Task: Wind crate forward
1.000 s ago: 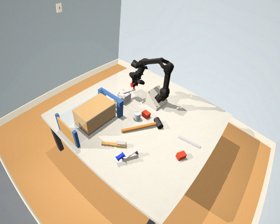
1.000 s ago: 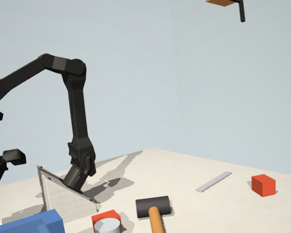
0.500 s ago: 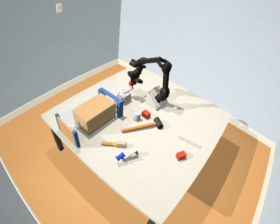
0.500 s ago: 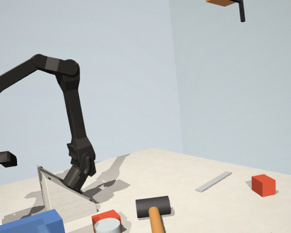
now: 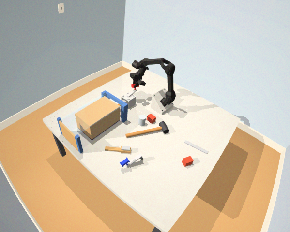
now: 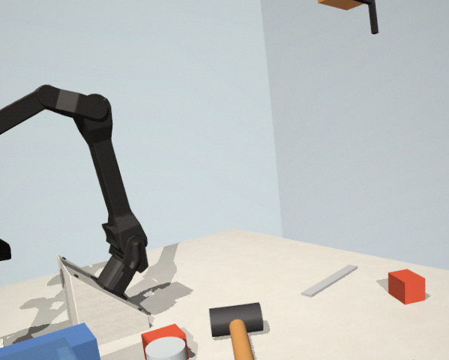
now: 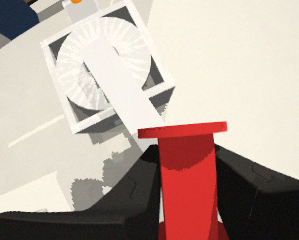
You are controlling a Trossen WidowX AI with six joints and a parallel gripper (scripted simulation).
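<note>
My gripper tip is 20 mm short of the grey crank bar, 10 mm to the right of it and 30 mm above it. From my gripper tip the other things lie so: grey winch: 70 mm ahead, 10 mm to the left, 100 mm below; blue frame: 250 mm ahead, 10 mm to the left, 30 mm below; red knob: 10 mm behind, 10 mm to the left.
</note>
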